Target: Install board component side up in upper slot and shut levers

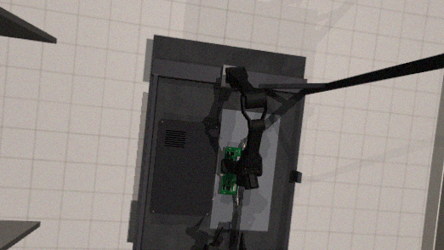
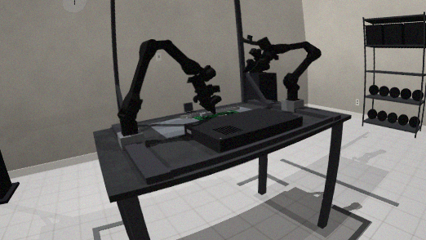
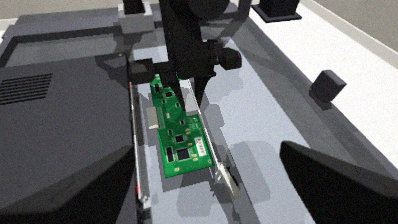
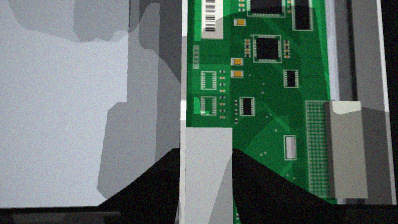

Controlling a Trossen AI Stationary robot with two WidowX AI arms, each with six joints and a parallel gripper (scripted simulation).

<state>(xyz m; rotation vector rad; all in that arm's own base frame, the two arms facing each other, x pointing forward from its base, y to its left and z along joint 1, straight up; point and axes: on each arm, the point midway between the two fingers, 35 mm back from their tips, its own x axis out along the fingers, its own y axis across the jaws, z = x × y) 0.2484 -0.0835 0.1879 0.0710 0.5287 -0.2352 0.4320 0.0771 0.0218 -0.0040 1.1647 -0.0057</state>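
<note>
Right now my right hand is 50 mm past the light grey mat, 20 mm to the right of it and 80 mm above it. Also, from my right hand: dark enclosure 220 mm ahead, 30 mm to the left, 40 mm below.
</note>
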